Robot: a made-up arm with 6 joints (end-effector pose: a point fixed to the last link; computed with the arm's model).
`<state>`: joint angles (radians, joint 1 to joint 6).
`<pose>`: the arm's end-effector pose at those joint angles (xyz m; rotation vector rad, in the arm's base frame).
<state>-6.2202 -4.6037 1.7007 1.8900 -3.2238 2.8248</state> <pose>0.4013 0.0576 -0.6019 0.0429 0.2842 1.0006</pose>
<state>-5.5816 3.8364 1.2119 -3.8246 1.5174 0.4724</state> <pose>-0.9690 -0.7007 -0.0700 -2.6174 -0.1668 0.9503</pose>
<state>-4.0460 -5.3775 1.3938 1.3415 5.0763 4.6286</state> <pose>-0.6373 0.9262 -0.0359 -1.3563 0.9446 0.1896</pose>
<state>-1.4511 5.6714 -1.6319 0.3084 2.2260 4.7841</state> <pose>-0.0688 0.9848 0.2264 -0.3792 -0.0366 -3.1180</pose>
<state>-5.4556 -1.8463 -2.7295 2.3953 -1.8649 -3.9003</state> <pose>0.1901 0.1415 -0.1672 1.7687 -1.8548 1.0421</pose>
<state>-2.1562 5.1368 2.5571 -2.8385 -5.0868 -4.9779</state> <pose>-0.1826 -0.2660 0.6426 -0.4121 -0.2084 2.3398</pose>
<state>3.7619 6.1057 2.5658 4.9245 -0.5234 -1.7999</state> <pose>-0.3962 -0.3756 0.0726 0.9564 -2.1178 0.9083</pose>
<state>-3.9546 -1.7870 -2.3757 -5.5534 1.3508 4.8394</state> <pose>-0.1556 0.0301 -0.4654 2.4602 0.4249 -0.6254</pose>
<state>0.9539 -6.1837 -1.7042 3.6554 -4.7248 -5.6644</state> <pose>-0.4272 -0.6500 0.6283 2.7091 0.4413 0.5311</pose>
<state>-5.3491 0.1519 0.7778 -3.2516 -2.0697 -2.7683</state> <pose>0.4483 0.6296 1.1414 -0.7372 2.8796 0.0191</pose>
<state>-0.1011 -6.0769 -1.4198 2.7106 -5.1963 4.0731</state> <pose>-0.7309 0.1373 0.9694 -1.0589 -1.9331 -0.0850</pose>
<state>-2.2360 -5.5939 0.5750 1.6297 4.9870 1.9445</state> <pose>-0.7978 -0.8924 0.8745 -0.7893 -1.3314 0.2367</pose>
